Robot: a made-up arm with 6 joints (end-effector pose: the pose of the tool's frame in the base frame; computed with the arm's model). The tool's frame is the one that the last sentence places. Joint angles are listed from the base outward.
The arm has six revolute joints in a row. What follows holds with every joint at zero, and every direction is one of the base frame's.
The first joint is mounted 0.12 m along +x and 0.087 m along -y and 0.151 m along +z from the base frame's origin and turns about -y.
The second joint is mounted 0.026 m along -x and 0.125 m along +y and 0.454 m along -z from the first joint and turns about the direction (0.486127, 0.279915, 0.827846).
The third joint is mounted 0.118 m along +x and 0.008 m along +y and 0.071 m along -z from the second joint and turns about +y.
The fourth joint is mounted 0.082 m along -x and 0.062 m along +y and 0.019 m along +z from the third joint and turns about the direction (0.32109, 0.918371, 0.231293).
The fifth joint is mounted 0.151 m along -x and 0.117 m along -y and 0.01 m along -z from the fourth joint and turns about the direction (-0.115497, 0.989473, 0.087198).
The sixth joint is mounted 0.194 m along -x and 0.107 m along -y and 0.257 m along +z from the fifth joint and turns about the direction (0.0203, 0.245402, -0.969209).
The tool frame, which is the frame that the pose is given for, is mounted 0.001 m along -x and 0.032 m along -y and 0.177 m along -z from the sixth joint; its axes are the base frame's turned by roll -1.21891, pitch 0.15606 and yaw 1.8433 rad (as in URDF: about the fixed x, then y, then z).
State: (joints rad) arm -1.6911 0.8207 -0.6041 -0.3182 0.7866 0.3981
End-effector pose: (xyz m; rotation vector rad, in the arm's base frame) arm -0.4736 -0.2126 0.4546 0.8798 0.1014 1.4124
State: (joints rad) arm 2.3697 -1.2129 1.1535 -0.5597 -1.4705 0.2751
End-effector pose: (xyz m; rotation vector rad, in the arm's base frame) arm 0.6783 0.1407 0.3173 -1.6706 -0.7216 -2.4924
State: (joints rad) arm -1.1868 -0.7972 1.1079 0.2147 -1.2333 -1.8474
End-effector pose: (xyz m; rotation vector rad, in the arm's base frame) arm -0.1469 0.1172 0.2191 0.4781 -1.1655 2.4979
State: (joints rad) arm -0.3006 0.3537 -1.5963 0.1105 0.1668 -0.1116
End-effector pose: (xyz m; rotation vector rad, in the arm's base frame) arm -0.1974 -0.0835 -0.7330 -1.5612 -1.9897 1.1176
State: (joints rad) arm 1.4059 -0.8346 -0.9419 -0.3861 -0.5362 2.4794
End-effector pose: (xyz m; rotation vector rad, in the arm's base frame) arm 1.0404 -0.1849 -0.0340 0.2081 -2.3537 -2.0270
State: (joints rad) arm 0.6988 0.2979 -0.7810 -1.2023 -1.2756 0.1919
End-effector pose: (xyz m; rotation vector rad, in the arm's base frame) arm 0.8356 -0.0586 -0.3746 1.2723 0.9142 1.6647
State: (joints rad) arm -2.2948 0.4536 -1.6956 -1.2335 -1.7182 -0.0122
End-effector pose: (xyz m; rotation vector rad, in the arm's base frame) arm -0.5822 -0.0165 0.3068 2.5489 1.1082 -0.2259
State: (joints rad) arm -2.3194 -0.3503 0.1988 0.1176 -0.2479 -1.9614
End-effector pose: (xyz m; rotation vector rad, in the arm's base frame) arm 0.0386 0.0216 0.5956 1.6052 -1.2589 1.0366
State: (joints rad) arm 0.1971 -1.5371 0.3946 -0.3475 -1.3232 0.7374
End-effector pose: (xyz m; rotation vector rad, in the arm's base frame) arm 0.0222 0.0601 -0.6346 -2.9336 -0.2463 -0.6649
